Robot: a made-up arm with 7 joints.
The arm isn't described. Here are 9 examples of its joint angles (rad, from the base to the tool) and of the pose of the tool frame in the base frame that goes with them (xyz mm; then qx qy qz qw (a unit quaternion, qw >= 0)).
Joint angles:
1: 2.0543 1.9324 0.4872 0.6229 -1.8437 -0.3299 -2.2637
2: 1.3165 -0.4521 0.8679 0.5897 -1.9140 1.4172 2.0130
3: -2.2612 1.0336 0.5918 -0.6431 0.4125 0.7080 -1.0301
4: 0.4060 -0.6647 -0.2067 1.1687 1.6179 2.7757 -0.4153
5: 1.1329 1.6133 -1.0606 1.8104 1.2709 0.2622 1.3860
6: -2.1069 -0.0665 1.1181 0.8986 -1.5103 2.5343 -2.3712
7: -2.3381 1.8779 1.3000 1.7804 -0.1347 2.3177 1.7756
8: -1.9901 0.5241 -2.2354 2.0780 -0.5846 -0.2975 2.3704
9: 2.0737 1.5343 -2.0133 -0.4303 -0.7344 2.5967 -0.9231
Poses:
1: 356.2 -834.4 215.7 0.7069 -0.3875 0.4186 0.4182
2: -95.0 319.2 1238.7 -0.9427 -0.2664 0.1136 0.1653
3: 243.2 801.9 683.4 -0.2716 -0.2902 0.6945 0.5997
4: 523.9 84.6 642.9 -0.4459 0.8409 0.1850 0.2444
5: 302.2 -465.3 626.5 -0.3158 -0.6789 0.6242 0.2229
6: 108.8 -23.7 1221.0 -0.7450 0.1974 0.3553 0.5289
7: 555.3 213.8 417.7 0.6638 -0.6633 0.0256 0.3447
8: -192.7 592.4 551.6 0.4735 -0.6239 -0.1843 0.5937
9: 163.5 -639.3 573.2 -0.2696 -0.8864 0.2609 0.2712
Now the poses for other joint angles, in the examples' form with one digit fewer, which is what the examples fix.
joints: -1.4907 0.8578 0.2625 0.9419 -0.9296 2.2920 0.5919
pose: -28 519 1072 0.105 -0.527 0.728 0.425
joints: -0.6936 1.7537 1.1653 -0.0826 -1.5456 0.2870 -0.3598
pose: -785 386 119 -0.026 0.748 -0.627 0.216
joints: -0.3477 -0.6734 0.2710 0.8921 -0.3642 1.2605 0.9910
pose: 612 -259 988 -0.698 0.622 0.352 0.047
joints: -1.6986 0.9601 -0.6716 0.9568 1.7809 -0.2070 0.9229
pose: -246 355 1132 -0.740 0.618 0.105 0.245
